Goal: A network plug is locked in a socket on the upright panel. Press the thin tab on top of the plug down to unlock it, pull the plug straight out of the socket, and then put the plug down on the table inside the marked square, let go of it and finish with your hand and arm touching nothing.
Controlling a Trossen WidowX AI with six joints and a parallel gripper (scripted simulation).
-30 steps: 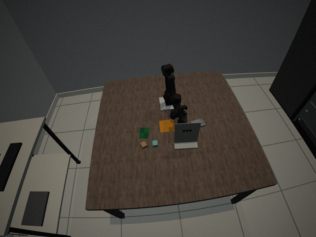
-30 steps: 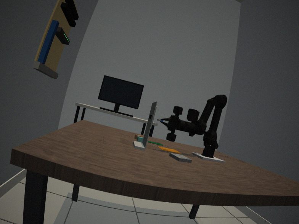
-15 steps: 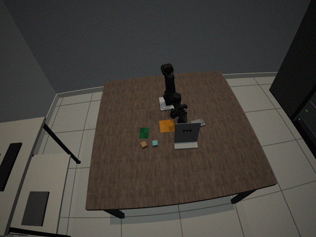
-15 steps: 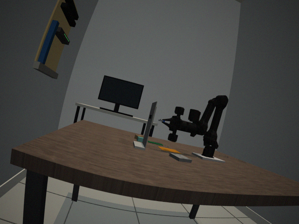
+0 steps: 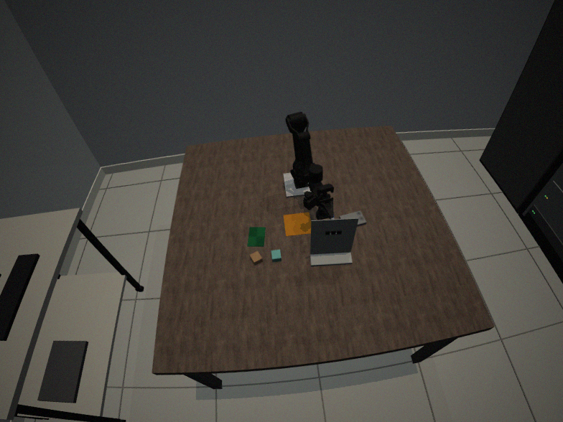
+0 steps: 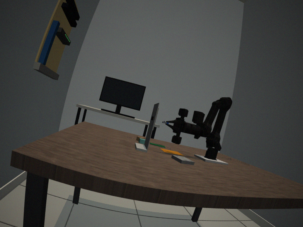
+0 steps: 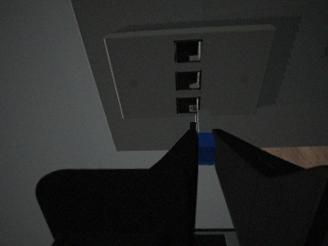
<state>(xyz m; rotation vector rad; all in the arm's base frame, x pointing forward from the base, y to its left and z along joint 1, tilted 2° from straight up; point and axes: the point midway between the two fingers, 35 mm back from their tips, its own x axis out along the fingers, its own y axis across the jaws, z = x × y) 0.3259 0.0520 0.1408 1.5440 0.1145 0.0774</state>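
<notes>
The orange flat square lies 120 mm behind my gripper tip, 120 mm to the right of it and 160 mm below it. Also, from my gripper tip: grey upright panel (80 mm ahead, 20 mm to the right, 50 mm below); then blue network plug (right at my gripper tip); then flat grey block (80 mm behind, 130 mm to the left, 150 mm below).
</notes>
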